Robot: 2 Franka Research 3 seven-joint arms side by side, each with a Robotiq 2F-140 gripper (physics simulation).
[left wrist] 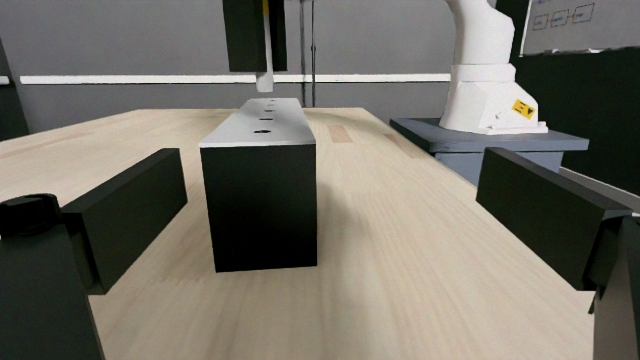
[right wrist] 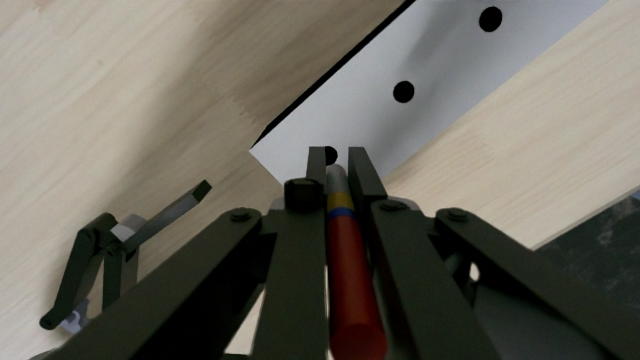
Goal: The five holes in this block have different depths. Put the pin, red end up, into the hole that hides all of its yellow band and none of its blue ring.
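The block [left wrist: 259, 207] [right wrist: 325, 115] has a pale top with a row of dark holes and a black end face. My left gripper [left wrist: 332, 175] is open and empty, with its fingers apart beyond the near end of the block. My right gripper [left wrist: 259, 71] [right wrist: 336, 171] is shut on the pin [left wrist: 265, 83] [right wrist: 350, 270]. The pin is upright, red end up, with the blue ring, yellow band and pale lower tip below. The tip is above the block's top, close to the end hole [right wrist: 331, 155], which a right finger partly hides. The hole depths cannot be seen.
The block stands on the wooden table [left wrist: 425, 250] [right wrist: 150, 75]. One finger of the left gripper shows at the left of the right wrist view, near the block's end. A white robot arm base [left wrist: 490, 107] stands on a grey-blue stand [left wrist: 505, 142] at the back right.
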